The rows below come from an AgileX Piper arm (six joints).
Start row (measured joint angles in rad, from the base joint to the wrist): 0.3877 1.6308 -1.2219 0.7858 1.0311 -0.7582
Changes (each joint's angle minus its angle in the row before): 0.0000 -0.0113 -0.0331 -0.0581 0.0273 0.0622; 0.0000 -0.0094 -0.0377 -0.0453 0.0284 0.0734; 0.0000 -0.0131 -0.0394 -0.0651 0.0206 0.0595; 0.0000 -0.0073 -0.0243 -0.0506 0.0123 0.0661; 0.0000 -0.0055 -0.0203 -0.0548 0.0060 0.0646; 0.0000 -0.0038 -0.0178 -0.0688 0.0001 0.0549; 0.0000 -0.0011 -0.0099 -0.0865 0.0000 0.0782; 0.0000 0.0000 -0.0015 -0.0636 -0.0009 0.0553; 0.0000 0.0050 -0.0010 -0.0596 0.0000 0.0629; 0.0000 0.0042 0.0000 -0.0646 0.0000 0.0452; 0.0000 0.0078 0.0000 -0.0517 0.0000 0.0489; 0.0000 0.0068 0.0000 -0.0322 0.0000 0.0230; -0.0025 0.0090 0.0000 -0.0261 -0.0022 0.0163; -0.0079 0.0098 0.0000 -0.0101 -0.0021 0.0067; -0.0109 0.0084 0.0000 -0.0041 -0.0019 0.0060; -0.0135 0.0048 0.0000 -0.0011 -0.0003 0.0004; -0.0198 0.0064 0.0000 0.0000 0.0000 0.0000; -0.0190 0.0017 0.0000 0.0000 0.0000 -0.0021
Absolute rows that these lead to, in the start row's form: 0.3877 1.6195 -1.2550 0.7277 1.0584 -0.6960; 0.3877 1.6101 -1.2927 0.6824 1.0868 -0.6226; 0.3877 1.5970 -1.3321 0.6173 1.1074 -0.5631; 0.3877 1.5897 -1.3564 0.5667 1.1197 -0.4970; 0.3877 1.5842 -1.3767 0.5119 1.1257 -0.4324; 0.3877 1.5804 -1.3945 0.4431 1.1258 -0.3775; 0.3877 1.5793 -1.4044 0.3566 1.1258 -0.2993; 0.3877 1.5793 -1.4059 0.2930 1.1249 -0.2440; 0.3877 1.5843 -1.4069 0.2334 1.1249 -0.1811; 0.3877 1.5885 -1.4069 0.1688 1.1249 -0.1359; 0.3877 1.5963 -1.4069 0.1171 1.1249 -0.0870; 0.3877 1.6031 -1.4069 0.0849 1.1249 -0.0640; 0.3852 1.6121 -1.4069 0.0588 1.1227 -0.0477; 0.3773 1.6219 -1.4069 0.0487 1.1206 -0.0410; 0.3664 1.6303 -1.4069 0.0446 1.1187 -0.0350; 0.3529 1.6351 -1.4069 0.0435 1.1184 -0.0346; 0.3331 1.6415 -1.4069 0.0435 1.1184 -0.0346; 0.3141 1.6432 -1.4069 0.0435 1.1184 -0.0367
